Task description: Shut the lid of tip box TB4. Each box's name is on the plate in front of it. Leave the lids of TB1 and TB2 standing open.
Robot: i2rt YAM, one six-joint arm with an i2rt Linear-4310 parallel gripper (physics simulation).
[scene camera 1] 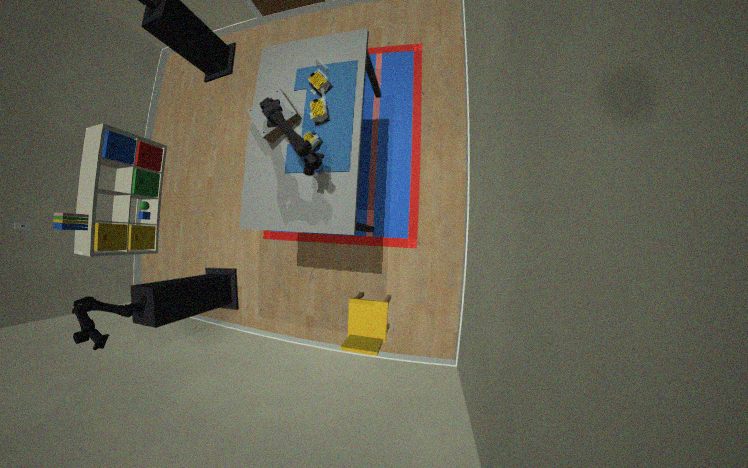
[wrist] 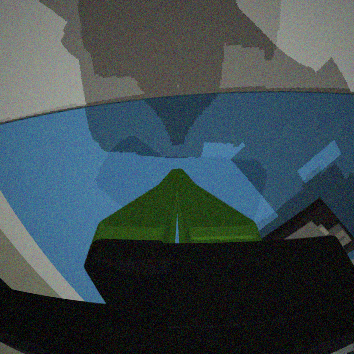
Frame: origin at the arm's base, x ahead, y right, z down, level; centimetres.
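Where they show: gripper, fingertip midpoint: (scene camera 1: 321, 163) (wrist: 176, 177).
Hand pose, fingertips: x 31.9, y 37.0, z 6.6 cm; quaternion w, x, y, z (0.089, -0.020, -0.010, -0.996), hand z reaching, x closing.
Things, the pixels of their top centre, and the offset from my fingertips. Level surfaces: height alone.
- far box at its top centre: (scene camera 1: 316, 78) dx -2.3, dy -57.2, dz -5.4 cm
- middle box at its top centre: (scene camera 1: 316, 106) dx -1.8, dy -36.2, dz -5.4 cm
- blue mat at its surface level: dz +2.1 cm
- grey table at its surface level: dz +2.4 cm
Three tip boxes with yellow racks stand in a row on the blue mat: a far box (scene camera 1: 317, 81), a middle box (scene camera 1: 318, 108) and a near box (scene camera 1: 310, 137). Their name plates are too small to read, so I cannot tell which is TB4, TB1 or TB2. The lids are too small to judge surely. My gripper (scene camera 1: 310, 171) (wrist: 176, 177) is shut and empty, its green fingertips together above the mat, beside the near box. In the wrist view, the dark corner of a box (wrist: 319, 211) shows at the right; the rest is hidden behind the gripper body.
The blue mat (scene camera 1: 339, 143) (wrist: 40, 150) lies on the grey table (scene camera 1: 343, 206). The arm's base stands on a plate at the table's left side. The arm reaches over the near box and partly covers it. A shelf unit (scene camera 1: 82, 187) and yellow chair (scene camera 1: 367, 320) stand away from the table.
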